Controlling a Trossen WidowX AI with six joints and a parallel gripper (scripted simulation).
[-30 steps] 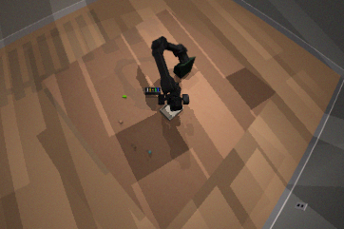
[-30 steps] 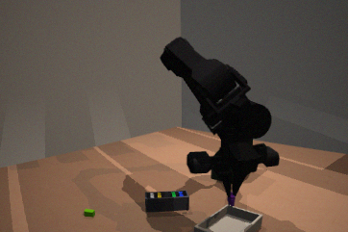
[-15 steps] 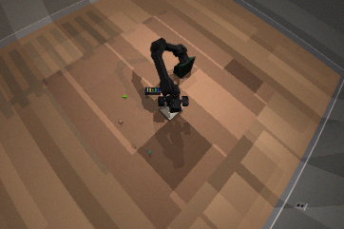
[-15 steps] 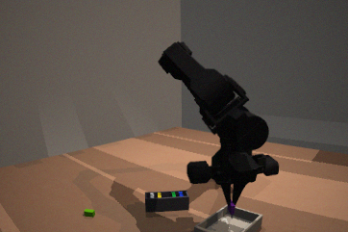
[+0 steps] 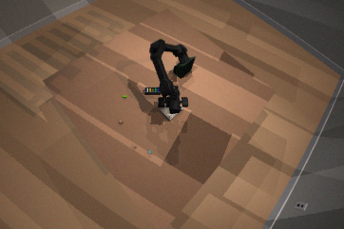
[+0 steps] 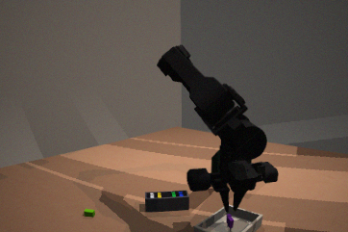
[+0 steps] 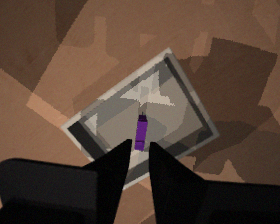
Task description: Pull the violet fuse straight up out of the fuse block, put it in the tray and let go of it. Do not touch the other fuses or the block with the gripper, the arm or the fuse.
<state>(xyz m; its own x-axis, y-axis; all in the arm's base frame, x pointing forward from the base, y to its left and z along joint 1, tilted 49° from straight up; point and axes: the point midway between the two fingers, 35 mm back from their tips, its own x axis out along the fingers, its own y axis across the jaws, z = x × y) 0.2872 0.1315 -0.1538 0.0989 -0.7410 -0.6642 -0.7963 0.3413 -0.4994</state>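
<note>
Now: gripper tip 2 cm above the violet fuse. From my gripper tip the other things lie so: grey tray 5 cm below.
</note>
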